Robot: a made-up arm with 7 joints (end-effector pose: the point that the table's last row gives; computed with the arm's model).
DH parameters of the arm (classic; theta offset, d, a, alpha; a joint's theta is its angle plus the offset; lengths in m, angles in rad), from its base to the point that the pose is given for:
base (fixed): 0 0.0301 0 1.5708
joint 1: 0 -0.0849 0.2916 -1.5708
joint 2: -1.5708 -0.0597 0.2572 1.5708
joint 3: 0 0.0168 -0.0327 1.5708
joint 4: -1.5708 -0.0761 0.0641 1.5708
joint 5: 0 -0.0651 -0.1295 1.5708
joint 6: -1.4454 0 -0.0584 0
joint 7: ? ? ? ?
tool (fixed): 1.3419 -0.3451 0 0
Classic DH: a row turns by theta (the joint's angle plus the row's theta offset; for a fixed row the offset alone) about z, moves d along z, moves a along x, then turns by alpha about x.
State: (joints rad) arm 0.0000 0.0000 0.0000 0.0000 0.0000 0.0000 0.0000
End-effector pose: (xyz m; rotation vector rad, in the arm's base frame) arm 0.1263 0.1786 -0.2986 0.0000 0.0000 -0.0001
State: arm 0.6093 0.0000 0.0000 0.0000 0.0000 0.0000 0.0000
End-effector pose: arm 0.2917 0.1786 -0.1672 0.0000 -0.6093 -0.0001
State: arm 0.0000 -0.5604 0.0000 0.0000 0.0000 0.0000 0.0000
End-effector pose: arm 0.2014 0.2521 -0.2986 0.0000 0.0000 -0.5605
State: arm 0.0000 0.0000 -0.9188 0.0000 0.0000 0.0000 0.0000
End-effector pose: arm 0.1263 0.2545 0.0861 0.9188 0.0000 -0.0001
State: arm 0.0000 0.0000 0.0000 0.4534 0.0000 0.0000 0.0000
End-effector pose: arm 0.2807 0.2115 -0.2986 0.0000 0.0000 -0.4535
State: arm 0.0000 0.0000 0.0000 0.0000 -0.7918 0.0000 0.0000
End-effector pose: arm 0.4351 0.1786 -0.3472 0.0000 -0.7918 -0.0001
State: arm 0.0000 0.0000 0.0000 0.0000 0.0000 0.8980 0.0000
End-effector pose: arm -0.1422 -0.0308 -0.2986 0.0000 0.0000 0.8979
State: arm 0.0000 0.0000 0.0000 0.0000 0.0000 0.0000 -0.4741
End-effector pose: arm 0.2832 0.1773 -0.2986 0.0000 0.0000 -0.4742
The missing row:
joint 7: 0.1034 0 -0.3341 0
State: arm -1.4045 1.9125 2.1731 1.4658 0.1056 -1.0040 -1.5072
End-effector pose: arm 0.3743 -0.0129 -0.6532 0.9464 0.0965 -2.3305
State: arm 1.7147 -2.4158 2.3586 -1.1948 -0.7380 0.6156 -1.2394
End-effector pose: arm 0.1862 0.7136 0.0383 0.5743 0.2056 -0.7928
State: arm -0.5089 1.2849 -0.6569 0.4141 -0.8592 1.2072 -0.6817
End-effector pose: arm -0.0161 0.2398 -0.3191 0.9103 -0.0480 0.8527
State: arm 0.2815 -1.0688 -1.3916 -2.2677 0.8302 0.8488 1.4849
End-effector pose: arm 0.2279 -0.5384 -0.0481 1.6254 -0.2667 -2.6746
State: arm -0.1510 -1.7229 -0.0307 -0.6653 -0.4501 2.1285 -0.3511
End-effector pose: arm -0.3060 0.2023 -0.4401 -0.4153 0.0448 0.7339
